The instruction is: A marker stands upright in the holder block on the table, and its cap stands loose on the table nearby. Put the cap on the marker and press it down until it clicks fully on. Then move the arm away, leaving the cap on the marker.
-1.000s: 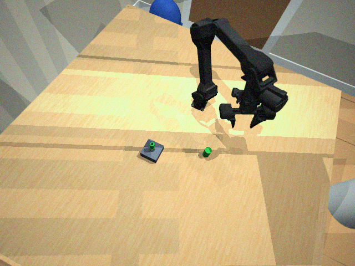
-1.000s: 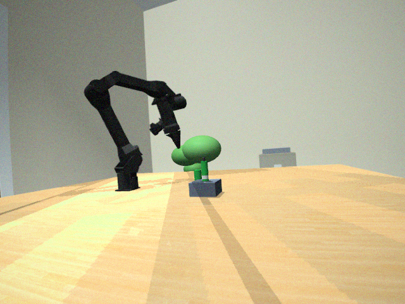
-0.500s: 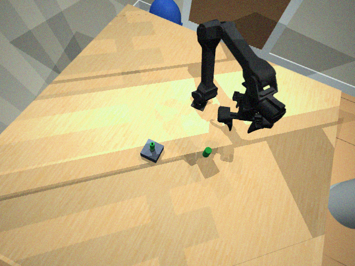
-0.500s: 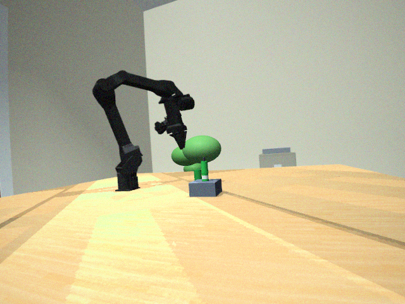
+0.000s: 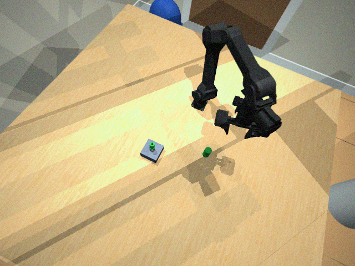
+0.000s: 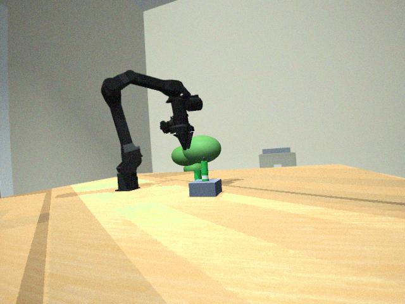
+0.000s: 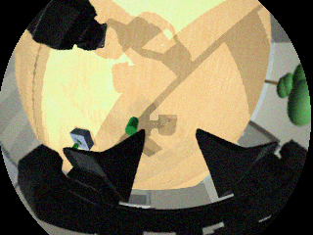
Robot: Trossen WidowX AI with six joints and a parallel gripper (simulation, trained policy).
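The green cap is 7 cm ahead of my gripper tip, 7 cm to the right of it and 11 cm below it. Also, from my gripper tip: green marker 16 cm ahead, 27 cm to the right, 6 cm below; grey-blue holder block 16 cm ahead, 27 cm to the right, 11 cm below.
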